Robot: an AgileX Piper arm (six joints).
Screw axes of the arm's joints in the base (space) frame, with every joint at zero. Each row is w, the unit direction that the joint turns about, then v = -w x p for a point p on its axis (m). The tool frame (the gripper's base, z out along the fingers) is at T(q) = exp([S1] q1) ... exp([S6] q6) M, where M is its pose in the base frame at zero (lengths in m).
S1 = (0, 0, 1, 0, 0, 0)
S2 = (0, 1, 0, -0.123, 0, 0)
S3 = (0, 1, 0, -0.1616, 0, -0.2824)
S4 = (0.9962, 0, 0.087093, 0, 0.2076, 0)
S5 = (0, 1, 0, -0.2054, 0, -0.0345)
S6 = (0.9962, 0, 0.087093, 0, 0.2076, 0)
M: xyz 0.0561 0 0.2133 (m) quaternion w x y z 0.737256 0 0.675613 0
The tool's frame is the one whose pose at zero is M.
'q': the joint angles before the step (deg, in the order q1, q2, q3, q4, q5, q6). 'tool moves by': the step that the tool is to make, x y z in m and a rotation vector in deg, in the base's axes. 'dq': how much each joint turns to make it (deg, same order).
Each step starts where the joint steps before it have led.
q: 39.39, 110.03, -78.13, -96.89, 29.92, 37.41
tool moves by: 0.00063, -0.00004, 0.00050, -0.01, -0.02, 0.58
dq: -0.18, -0.03, -0.06, -0.35, -0.68, -0.01
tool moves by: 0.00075, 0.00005, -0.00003, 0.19, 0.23, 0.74
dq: -0.24, 0.00, -0.06, -0.20, -1.02, 0.02
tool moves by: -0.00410, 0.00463, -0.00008, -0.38, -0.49, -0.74
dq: 1.16, 0.11, 0.01, 0.32, 1.99, 0.00
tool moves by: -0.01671, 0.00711, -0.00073, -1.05, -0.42, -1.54
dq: 2.97, -1.08, 1.97, 1.14, 4.53, -0.01
